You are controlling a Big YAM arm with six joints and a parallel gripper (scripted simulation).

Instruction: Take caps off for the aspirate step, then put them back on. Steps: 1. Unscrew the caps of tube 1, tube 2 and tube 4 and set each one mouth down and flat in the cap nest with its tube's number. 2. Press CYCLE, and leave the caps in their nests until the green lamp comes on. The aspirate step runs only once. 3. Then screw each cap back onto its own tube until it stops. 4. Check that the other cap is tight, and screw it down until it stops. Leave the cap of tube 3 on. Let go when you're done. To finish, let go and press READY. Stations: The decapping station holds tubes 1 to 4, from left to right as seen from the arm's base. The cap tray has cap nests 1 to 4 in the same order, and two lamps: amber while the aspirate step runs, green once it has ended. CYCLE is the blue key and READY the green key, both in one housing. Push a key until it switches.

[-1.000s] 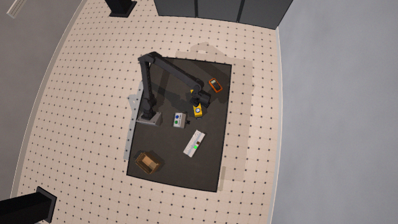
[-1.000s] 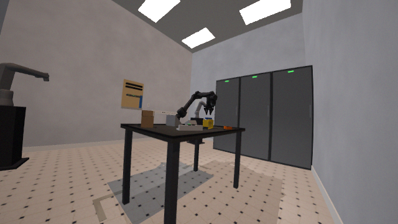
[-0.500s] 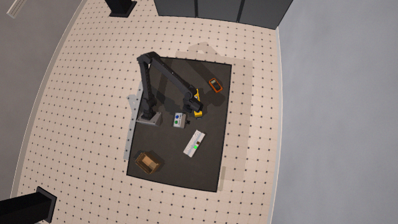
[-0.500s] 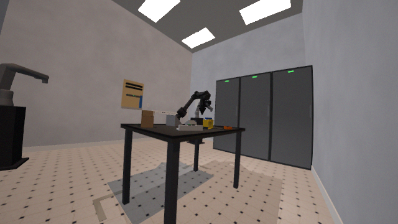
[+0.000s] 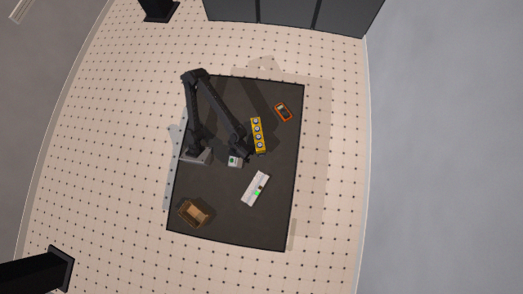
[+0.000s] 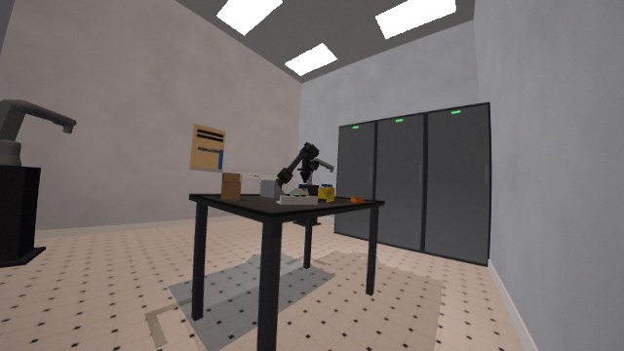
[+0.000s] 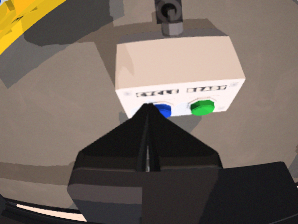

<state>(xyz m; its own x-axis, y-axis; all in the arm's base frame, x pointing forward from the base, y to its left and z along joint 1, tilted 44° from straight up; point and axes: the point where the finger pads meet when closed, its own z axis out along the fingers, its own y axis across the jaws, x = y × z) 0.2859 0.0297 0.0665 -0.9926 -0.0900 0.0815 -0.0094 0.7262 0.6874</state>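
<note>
My hand is 6 cm above the blue key, 4 cm past it and 1 cm to the left of it. The rest, counted from my hand: green key: 6 cm to the right, 6 cm below, 3 cm behind; grey key housing: 7 cm below, 3 cm to the right, 2 cm behind; orange meter: 36 cm to the left, 20 cm ahead, 11 cm below.
</note>
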